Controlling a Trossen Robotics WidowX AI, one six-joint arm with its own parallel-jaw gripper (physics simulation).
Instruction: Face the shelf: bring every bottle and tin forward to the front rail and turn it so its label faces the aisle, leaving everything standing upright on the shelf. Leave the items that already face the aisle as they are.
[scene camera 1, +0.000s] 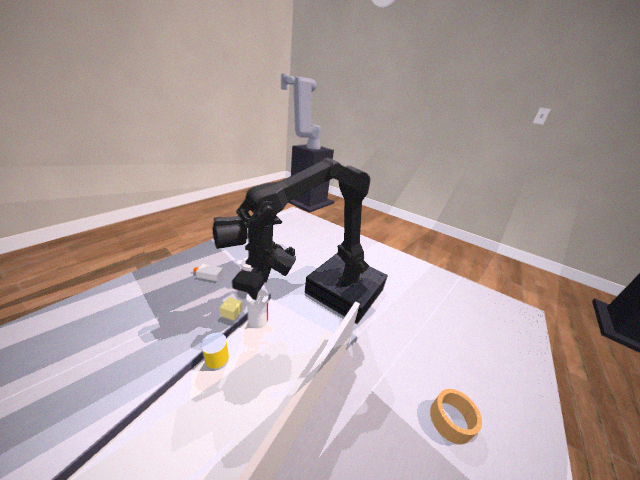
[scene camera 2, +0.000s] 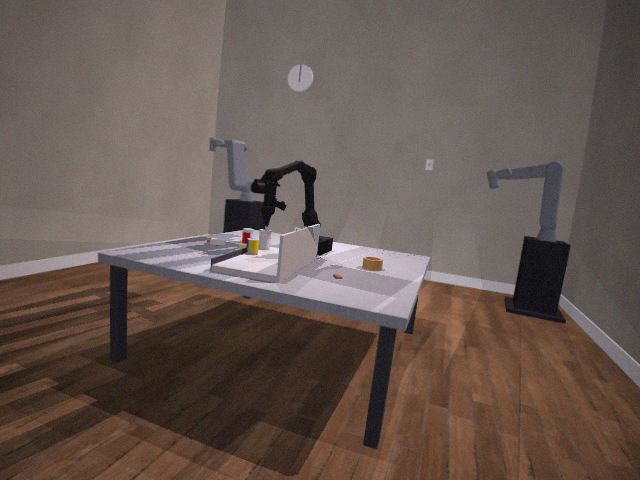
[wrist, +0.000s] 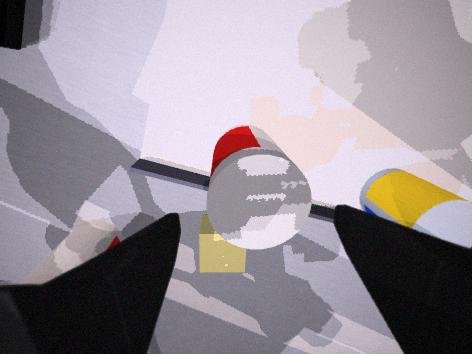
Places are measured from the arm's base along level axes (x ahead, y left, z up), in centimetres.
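Where they show: gripper, fingertip midpoint: (scene camera 1: 259, 290) (scene camera 2: 267, 225) (wrist: 256, 217); arm's base, origin of the base link: (scene camera 1: 350, 278).
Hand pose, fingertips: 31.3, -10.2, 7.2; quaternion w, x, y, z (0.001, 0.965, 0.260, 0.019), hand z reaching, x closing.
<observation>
Things, the pixels of their top centre, and the offset from my fingertips, as dx, dy, dz.
- white cylinder with a red patch, middle of its top: (wrist: 259, 205) (scene camera 1: 257, 296) (scene camera 2: 265, 229) +0.6, -0.2, -2.1
- yellow tin, middle of its top: (wrist: 445, 233) (scene camera 1: 214, 342) (scene camera 2: 253, 239) +15.4, +2.7, -5.0
- red-and-white cylinder, middle of its top: (wrist: 37, 320) (scene camera 1: 249, 262) (scene camera 2: 248, 229) -9.0, -17.3, -4.7
- pale yellow block, middle of its top: (wrist: 222, 253) (scene camera 1: 231, 304) +3.3, -10.1, -10.8
- white box with an orange end, middle of its top: (scene camera 1: 206, 269) (scene camera 2: 216, 239) -0.3, -31.7, -11.8
- orange ring, middle of its top: (scene camera 1: 459, 410) (scene camera 2: 373, 258) -14.4, +52.4, -9.6
- small brown piece, middle of its top: (scene camera 2: 337, 275) +15.4, +46.4, -13.8
A white cylinder with a red patch (scene camera 1: 257, 311) (scene camera 2: 265, 239) (wrist: 260, 200) stands upright on the shelf base beside the dark front rail (scene camera 1: 155, 395) (scene camera 2: 227, 255) (wrist: 170, 171). In the wrist view its red patch points to the upper left, away from the rail. My gripper (scene camera 1: 258, 293) (scene camera 2: 266, 227) (wrist: 256, 217) is open above it, fingers apart on either side of its top. A yellow tin (scene camera 1: 215, 353) (scene camera 2: 253, 246) (wrist: 410, 195) with some blue stands upright near the rail. A red-and-white cylinder (scene camera 2: 247, 236) (wrist: 75, 250) stands beyond the rail, partly hidden by a finger in the wrist view.
A pale yellow block (scene camera 1: 231, 308) (wrist: 222, 255) lies outside the rail. A white box with an orange end (scene camera 1: 207, 272) (scene camera 2: 219, 241) lies farther off. The shelf's tall back panel (scene camera 1: 345, 330) (scene camera 2: 295, 253) stands opposite the rail. An orange ring (scene camera 1: 438, 421) (scene camera 2: 372, 266) lies behind the panel, near a small brown piece (scene camera 2: 337, 276).
</observation>
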